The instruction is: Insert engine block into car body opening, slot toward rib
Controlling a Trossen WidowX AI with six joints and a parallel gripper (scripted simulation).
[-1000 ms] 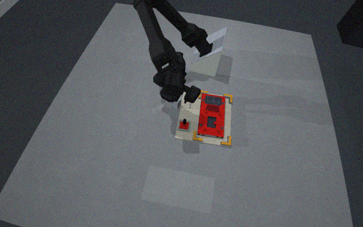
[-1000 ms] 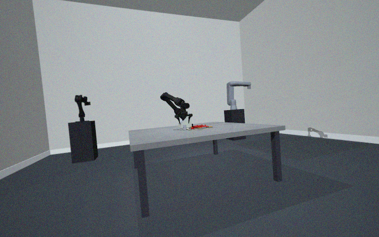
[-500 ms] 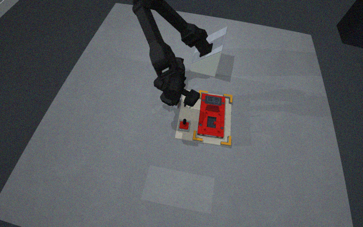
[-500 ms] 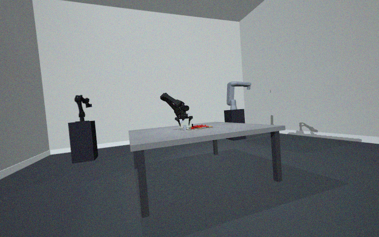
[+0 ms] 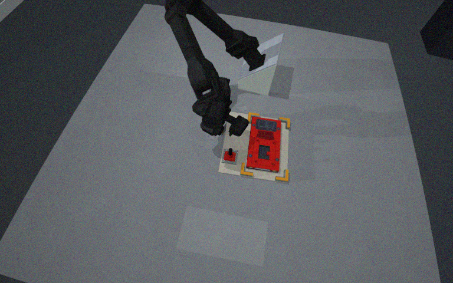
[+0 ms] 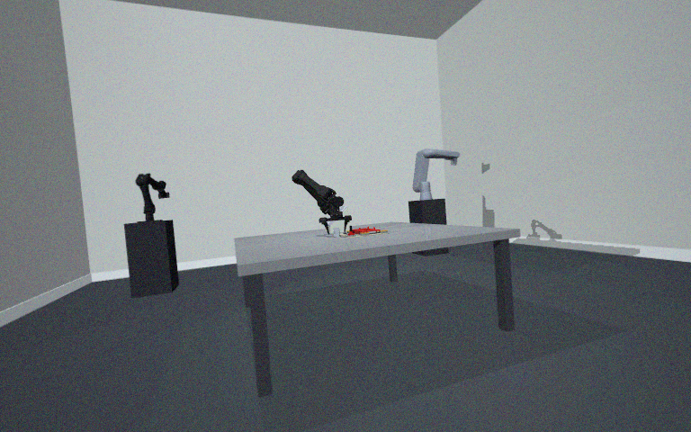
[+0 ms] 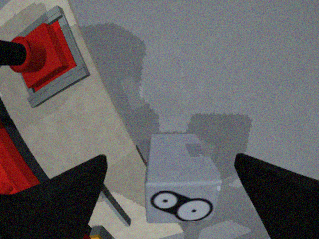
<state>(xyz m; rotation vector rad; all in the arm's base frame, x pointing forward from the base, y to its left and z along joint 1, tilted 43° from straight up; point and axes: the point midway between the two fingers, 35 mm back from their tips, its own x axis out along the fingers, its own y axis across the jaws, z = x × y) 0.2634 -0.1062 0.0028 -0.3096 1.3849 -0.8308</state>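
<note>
The engine block lies 1 cm to the right of my gripper tip and 1 cm above it.
</note>
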